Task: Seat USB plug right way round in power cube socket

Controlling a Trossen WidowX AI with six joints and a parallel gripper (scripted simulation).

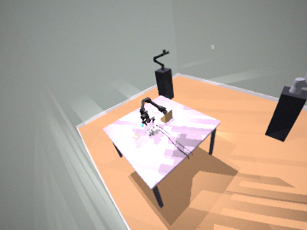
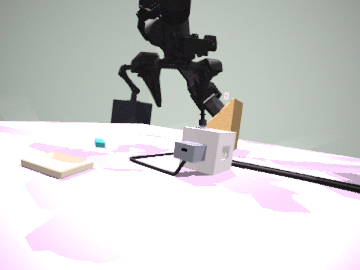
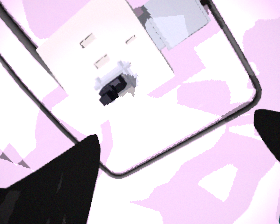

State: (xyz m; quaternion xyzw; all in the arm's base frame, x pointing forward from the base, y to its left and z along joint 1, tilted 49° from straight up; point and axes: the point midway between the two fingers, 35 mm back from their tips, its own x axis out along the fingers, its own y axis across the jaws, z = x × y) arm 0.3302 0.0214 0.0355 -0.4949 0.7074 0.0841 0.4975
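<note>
My gripper tip is 4 cm to the right of the dark USB plug, 2 cm past it and 2 cm above it. Also, from my gripper tip: flat tan slab (21 cm ahead, 11 cm below, 10 cm to the right); then small cyan block (20 cm to the right, 11 cm below, 1 cm ahead).
</note>
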